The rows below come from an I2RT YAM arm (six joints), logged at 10 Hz.
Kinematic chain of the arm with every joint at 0, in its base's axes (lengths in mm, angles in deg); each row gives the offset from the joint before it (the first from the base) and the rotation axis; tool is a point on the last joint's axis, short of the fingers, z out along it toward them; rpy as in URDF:
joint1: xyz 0 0 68 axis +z
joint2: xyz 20 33.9 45.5 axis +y
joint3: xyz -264 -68.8 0 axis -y
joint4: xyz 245 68.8 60 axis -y
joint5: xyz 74 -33.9 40.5 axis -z
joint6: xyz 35.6 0 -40.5 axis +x
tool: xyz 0 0 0 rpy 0 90 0
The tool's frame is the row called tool.
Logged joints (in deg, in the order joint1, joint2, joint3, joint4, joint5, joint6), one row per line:
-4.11, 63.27, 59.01, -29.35, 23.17, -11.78
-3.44, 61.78, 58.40, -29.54, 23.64, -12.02
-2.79, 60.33, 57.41, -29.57, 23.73, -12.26
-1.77, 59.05, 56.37, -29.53, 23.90, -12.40
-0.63, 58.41, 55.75, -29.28, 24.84, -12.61
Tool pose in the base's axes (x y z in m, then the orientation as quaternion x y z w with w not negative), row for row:
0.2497, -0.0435, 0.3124, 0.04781, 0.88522, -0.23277, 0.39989
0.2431, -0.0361, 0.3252, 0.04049, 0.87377, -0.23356, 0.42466
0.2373, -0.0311, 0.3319, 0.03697, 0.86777, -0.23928, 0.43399
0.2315, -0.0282, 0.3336, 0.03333, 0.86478, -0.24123, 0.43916
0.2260, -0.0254, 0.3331, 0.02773, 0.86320, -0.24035, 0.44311
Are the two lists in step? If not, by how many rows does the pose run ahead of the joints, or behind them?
The pose runs 2 rows behind the joints: the pose in row i belongs to the joints in row i - 2.
